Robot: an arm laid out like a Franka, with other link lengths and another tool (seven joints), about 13 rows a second.
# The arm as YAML. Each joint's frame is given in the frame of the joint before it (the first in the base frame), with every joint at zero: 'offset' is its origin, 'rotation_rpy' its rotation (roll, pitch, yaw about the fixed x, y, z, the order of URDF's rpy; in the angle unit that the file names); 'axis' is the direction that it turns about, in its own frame. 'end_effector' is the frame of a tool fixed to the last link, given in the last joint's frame.
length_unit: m
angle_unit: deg
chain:
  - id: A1
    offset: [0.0, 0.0, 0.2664]
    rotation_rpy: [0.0, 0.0, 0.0]
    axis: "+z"
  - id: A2
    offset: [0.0, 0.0, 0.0]
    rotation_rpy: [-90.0, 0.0, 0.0]
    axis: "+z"
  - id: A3
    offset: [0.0, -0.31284, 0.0]
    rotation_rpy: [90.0, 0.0, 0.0]
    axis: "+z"
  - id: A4
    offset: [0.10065, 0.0, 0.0]
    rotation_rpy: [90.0, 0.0, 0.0]
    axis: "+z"
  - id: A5
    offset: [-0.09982, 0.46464, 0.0]
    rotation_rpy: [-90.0, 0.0, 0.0]
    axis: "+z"
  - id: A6
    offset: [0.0, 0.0, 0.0]
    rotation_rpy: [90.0, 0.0, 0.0]
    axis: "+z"
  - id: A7
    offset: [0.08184, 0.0, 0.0]
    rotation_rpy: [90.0, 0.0, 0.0]
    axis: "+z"
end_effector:
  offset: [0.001, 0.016, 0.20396]
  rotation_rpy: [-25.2, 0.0, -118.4]
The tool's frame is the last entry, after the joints.
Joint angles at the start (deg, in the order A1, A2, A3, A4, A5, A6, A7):
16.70 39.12 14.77 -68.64 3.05 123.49 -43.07
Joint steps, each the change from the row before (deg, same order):
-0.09 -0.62 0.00 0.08 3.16 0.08 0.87
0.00 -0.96 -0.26 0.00 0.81 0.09 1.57
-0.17 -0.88 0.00 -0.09 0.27 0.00 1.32
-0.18 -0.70 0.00 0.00 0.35 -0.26 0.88
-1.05 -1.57 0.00 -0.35 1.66 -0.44 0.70
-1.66 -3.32 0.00 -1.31 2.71 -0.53 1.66
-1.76 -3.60 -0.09 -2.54 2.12 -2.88 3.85
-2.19 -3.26 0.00 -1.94 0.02 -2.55 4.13
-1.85 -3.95 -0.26 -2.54 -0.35 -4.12 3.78
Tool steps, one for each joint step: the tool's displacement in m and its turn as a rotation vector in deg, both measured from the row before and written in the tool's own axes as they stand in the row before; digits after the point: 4 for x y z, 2 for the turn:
-0.0009 0.0111 -0.0054 -2.66 -0.99 2.32
-0.0035 0.0089 -0.0111 -0.71 -1.56 1.34
-0.0027 0.0073 -0.0100 -0.38 -1.21 0.94
-0.0018 0.0057 -0.0084 -0.34 -0.75 0.78
-0.0066 0.0057 -0.0214 -1.24 -1.39 1.66
-0.0076 0.0139 -0.0369 -2.04 -2.50 2.85
0.0047 0.0004 -0.0313 0.03 -1.00 5.82
-0.0027 -0.0046 -0.0372 1.28 -2.24 4.76
0.0055 -0.0076 -0.0380 2.62 -1.14 4.56

